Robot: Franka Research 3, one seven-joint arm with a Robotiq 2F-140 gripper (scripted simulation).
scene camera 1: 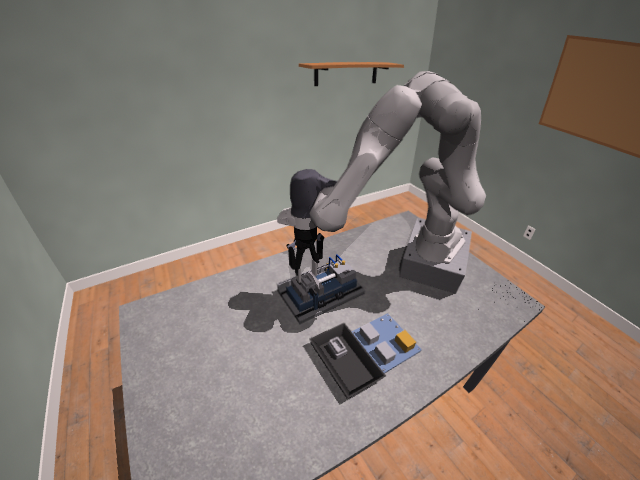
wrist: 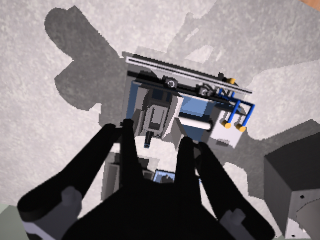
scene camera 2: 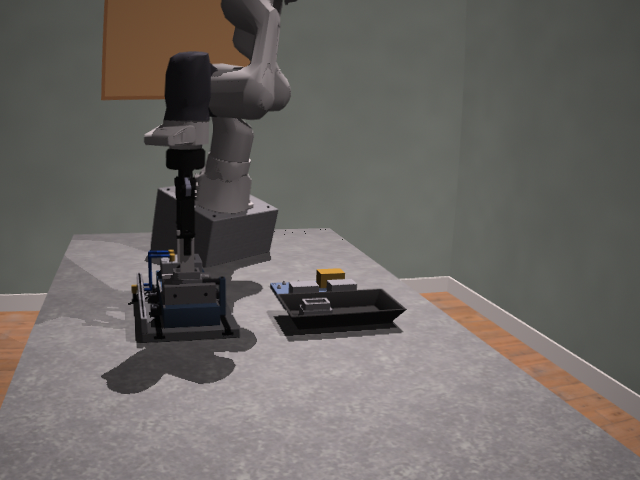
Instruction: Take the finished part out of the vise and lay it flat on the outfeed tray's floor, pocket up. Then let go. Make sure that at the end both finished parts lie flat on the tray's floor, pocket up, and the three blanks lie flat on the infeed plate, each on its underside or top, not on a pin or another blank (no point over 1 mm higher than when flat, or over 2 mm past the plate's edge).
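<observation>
Scene camera 1 gives me a light blue plate (scene camera 1: 387,329), and in that same view I see my gripper (scene camera 1: 306,277). Scene camera 2 shows my gripper (scene camera 2: 185,266) too. In the wrist view I find the gripper (wrist: 156,120) as well.
</observation>
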